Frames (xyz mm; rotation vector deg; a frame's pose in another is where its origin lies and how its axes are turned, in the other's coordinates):
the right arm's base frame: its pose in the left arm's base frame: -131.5 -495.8 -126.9 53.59 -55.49 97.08
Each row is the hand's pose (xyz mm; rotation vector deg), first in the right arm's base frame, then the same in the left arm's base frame.
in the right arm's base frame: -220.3 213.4 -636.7 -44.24 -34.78 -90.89
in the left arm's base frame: -375.0 -49.1 -617.4 64.71 -40.58 -17.38
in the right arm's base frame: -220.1 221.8 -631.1 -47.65 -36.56 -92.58
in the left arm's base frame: -382.2 -56.2 -616.6 63.53 -41.67 -21.41
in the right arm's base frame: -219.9 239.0 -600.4 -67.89 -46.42 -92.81
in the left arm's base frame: -393.8 -88.1 -607.5 55.71 -53.30 -38.20
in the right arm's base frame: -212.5 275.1 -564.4 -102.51 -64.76 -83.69
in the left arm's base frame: -424.4 -127.0 -593.4 40.01 -74.83 -64.67
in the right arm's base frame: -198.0 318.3 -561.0 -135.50 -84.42 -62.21
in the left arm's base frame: -468.9 -135.7 -587.1 20.55 -97.08 -89.72
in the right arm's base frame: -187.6 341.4 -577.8 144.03 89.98 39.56
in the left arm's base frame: -496.2 -122.6 -588.8 6.22 -110.50 -103.70
